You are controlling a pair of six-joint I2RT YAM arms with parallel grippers.
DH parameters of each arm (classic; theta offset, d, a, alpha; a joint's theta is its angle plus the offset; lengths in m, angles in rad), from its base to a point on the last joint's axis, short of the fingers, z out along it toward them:
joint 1: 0 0.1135 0.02 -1.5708
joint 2: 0 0 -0.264 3.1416
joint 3: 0.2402 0 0.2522 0
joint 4: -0.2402 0 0.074 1.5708
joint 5: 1.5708 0 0 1.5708
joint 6: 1.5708 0.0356 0 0
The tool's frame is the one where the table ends.
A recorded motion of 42 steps. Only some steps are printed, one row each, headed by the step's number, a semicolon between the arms.
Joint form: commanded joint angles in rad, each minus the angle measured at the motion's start. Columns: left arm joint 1, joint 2, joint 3, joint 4, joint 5, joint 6; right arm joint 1, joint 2, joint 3, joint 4, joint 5, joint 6.
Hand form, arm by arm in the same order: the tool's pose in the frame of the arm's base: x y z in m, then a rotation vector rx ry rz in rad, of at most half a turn. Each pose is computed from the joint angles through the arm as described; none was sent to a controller.
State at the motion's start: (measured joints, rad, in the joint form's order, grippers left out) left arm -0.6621 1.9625 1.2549 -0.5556 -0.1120 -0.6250; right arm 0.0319 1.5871 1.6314 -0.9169 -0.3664 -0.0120
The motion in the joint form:
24: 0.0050 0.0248 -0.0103 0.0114 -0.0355 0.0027; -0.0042 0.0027 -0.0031 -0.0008 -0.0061 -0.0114
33: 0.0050 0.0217 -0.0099 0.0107 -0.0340 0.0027; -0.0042 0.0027 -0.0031 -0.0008 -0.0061 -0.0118
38: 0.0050 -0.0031 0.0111 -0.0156 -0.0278 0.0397; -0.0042 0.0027 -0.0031 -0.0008 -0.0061 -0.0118
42: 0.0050 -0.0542 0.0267 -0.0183 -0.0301 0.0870; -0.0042 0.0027 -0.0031 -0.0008 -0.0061 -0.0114
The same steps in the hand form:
24: 0.3028 -0.2270 0.1286 0.0194 2.8258 -0.0736; 0.3353 0.0223 0.3643 -0.2256 2.4100 0.4569
33: 0.3028 -0.2270 0.1298 0.0194 2.8244 -0.0777; 0.3353 0.0223 0.3643 -0.2260 2.4099 0.4567
38: 0.3037 -0.2280 0.1432 0.0706 2.8099 -0.0924; 0.3353 0.0223 0.3643 -0.2260 2.4099 0.4567
42: 0.3044 -0.2285 0.1657 0.1273 2.7513 -0.1281; 0.3353 0.0223 0.3643 -0.2256 2.4100 0.4569

